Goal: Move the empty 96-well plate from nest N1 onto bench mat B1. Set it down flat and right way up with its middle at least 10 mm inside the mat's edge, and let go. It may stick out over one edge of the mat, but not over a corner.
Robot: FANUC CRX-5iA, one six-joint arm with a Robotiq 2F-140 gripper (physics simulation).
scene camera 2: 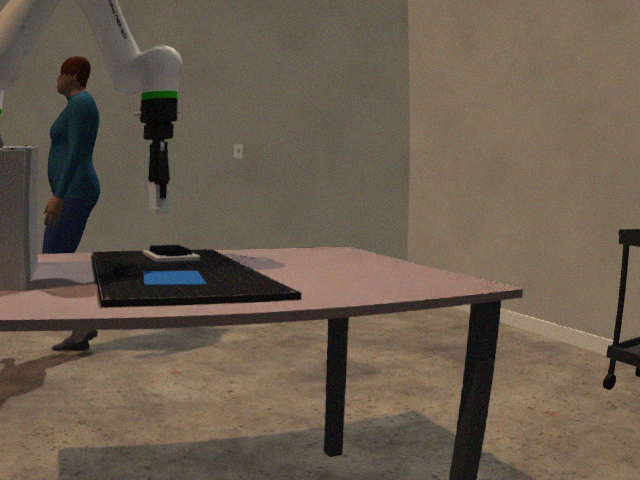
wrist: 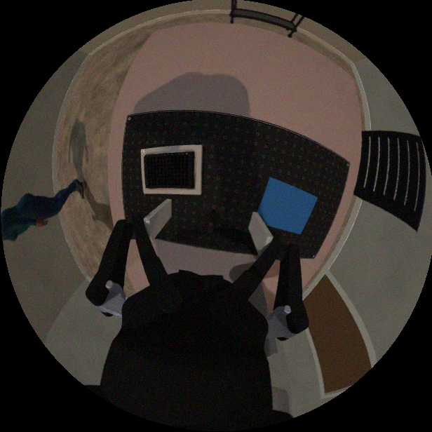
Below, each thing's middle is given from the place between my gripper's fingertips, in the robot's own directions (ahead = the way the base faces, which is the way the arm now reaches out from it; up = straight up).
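My hand is 11 cm above the black 96-well plate (wrist: pixel 174 169), and it is also 11 cm to the right of the plate and 7 cm short of it. The blue bench mat (scene camera 2: pixel 150 277) lies 13 cm below my hand, 20 cm to the right of it and 4 cm behind it; going by their middles, the mat is the farthest from my hand of the things named here. Then there is the light grey frame (wrist: pixel 174 148), which I find 12 cm below my hand, 11 cm to the left of it and 7 cm ahead of it.
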